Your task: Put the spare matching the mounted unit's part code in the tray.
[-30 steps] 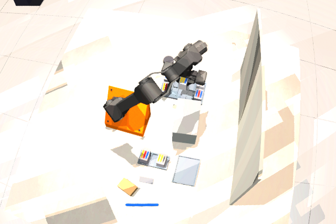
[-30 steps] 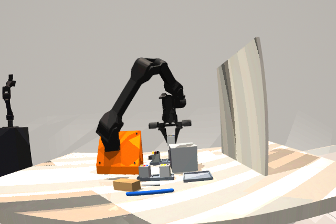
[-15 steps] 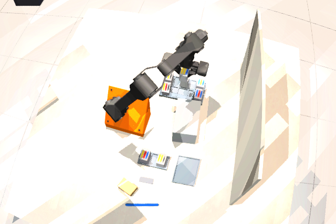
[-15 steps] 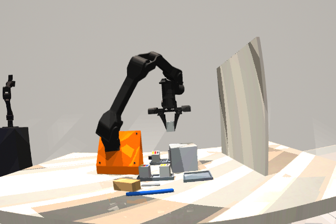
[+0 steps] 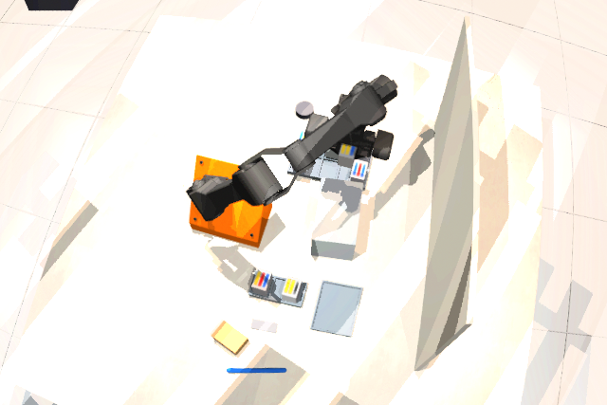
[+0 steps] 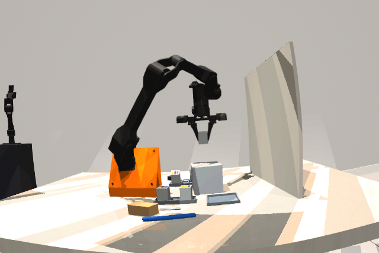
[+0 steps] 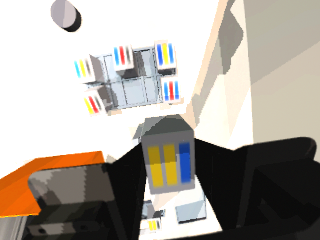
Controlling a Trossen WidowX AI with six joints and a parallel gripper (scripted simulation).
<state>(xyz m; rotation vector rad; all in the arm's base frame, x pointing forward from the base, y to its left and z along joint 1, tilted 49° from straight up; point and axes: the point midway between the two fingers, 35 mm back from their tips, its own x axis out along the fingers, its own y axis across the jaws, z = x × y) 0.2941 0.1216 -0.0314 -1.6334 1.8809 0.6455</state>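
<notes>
The shallow grey tray is 310 mm to the right of my gripper tip, 180 mm below it and 40 mm ahead of it. Also, from my gripper tip: brown block 430 mm to the right, 190 mm behind, 160 mm below; dark hex key 380 mm to the right, 180 mm below, 120 mm behind; rack 280 mm to the right, 170 mm below, 110 mm behind.
</notes>
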